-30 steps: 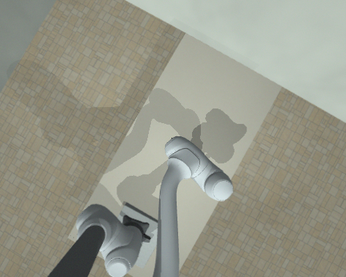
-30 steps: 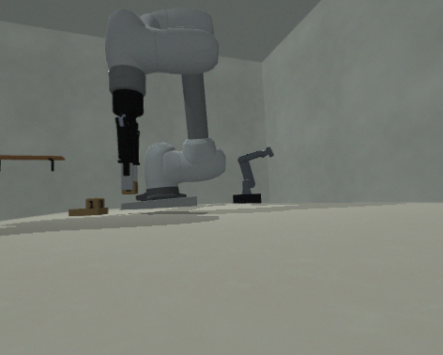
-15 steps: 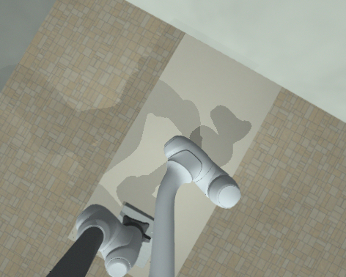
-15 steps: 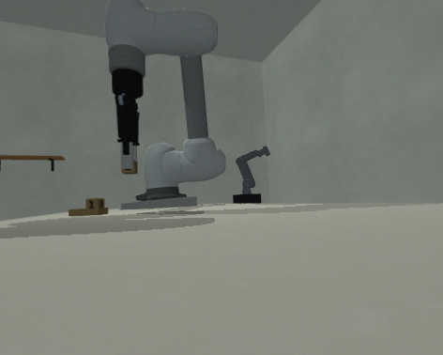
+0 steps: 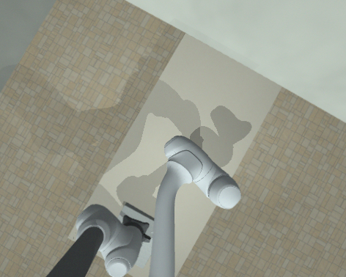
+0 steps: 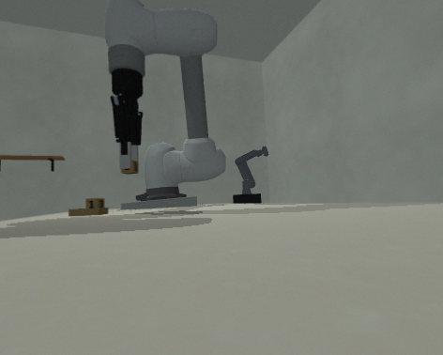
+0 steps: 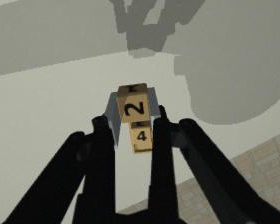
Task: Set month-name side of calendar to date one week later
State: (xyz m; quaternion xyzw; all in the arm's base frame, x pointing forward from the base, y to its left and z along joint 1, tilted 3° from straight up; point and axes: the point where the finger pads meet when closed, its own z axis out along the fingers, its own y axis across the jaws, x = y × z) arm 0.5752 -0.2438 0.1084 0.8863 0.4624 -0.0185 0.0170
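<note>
My hand is 60 mm past the tray, 90 mm to the left of it and 130 mm above it. The rest, counted from my hand: wooden cube (30 mm below).
</note>
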